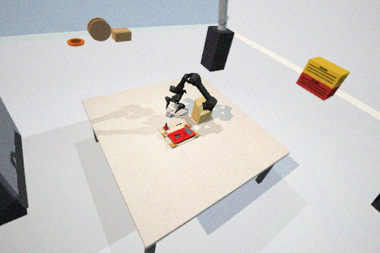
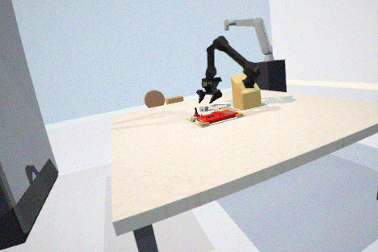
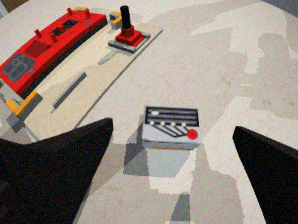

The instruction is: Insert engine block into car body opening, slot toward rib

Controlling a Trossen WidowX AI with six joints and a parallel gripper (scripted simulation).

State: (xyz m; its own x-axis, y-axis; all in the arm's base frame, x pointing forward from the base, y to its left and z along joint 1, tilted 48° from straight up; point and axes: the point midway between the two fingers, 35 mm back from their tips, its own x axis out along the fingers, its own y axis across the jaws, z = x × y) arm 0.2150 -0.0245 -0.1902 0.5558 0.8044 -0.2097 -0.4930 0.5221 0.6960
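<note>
Right now my gripper tip is 4 cm above the engine block, 1 cm to the right of it and 1 cm short of it.
</note>
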